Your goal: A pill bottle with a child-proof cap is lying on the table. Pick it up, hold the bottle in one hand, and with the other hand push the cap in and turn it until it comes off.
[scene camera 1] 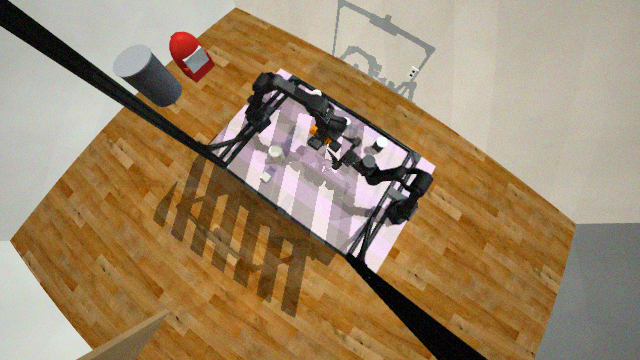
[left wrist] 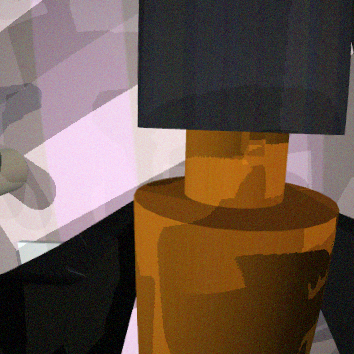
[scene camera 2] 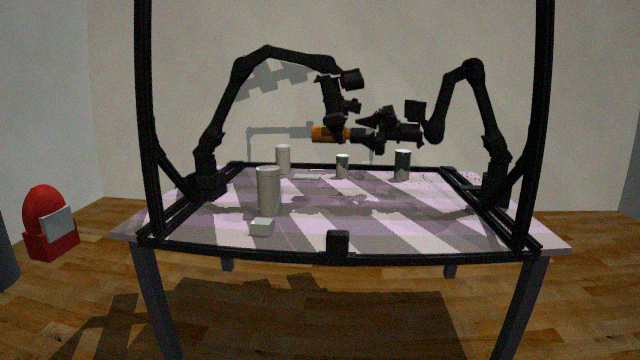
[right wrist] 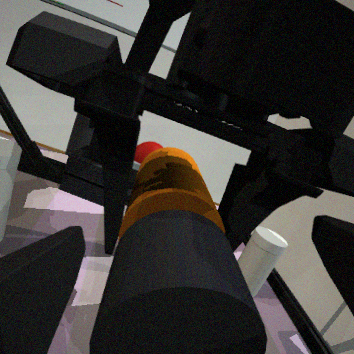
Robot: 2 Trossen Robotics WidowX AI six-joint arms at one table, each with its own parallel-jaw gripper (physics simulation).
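Note:
The orange pill bottle (scene camera 1: 314, 130) (scene camera 2: 321, 134) (left wrist: 235, 295) (right wrist: 170, 175) is held level above the table, its dark cap (scene camera 2: 362, 136) (left wrist: 240, 65) (right wrist: 175, 270) pointing right in scene camera 2. The cap is on the bottle; the orange neck shows below it in the left wrist view. My left gripper (scene camera 1: 325, 142) (scene camera 2: 336, 132) is shut on the bottle's body. My right gripper (scene camera 2: 361, 133) (right wrist: 198, 232) is open; its fingers stand on either side of the cap, with gaps to both in the right wrist view. Whether the palm touches the cap's end is hidden.
A tall pale cylinder (scene camera 1: 276, 153) (scene camera 2: 268, 191) and a small white block (scene camera 1: 265, 176) (scene camera 2: 262, 227) stand front left. Along the back are cylinders (scene camera 2: 283, 160) (scene camera 2: 342, 166) (scene camera 2: 402, 166) and a flat pale plate (scene camera 2: 306, 176). A black frame (scene camera 2: 430, 258) edges the table.

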